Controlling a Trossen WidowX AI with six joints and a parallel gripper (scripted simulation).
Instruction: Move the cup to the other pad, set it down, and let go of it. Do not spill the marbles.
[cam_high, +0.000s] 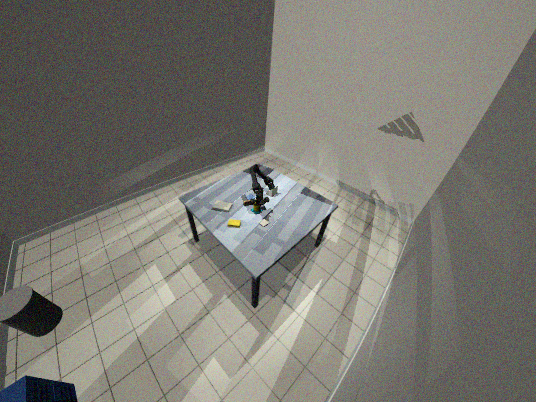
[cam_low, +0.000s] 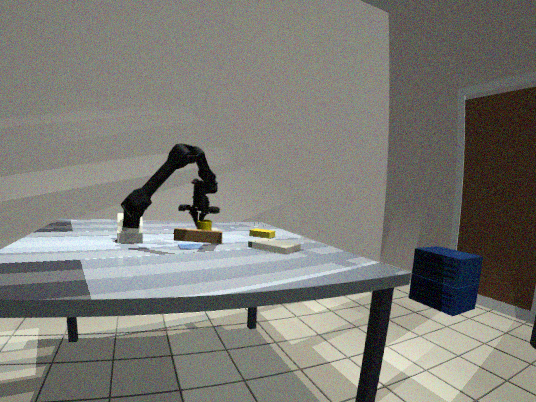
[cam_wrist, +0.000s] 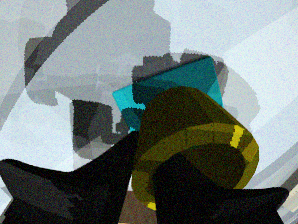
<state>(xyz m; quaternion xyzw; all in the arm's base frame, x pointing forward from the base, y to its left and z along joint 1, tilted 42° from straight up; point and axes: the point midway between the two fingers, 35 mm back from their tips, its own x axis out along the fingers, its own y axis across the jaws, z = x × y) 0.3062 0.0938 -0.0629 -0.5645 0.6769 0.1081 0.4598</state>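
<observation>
My gripper tip is now 5 cm above the cyan pad, 2 cm to the left of it and 2 cm short of it. Also, from my gripper tip: wooden bar: 12 cm to the right, 3 cm below, 2 cm behind; then yellow cup: 2 cm to the right, 2 cm ahead; then small white square: 17 cm to the left, 10 cm ahead, 4 cm below.
</observation>
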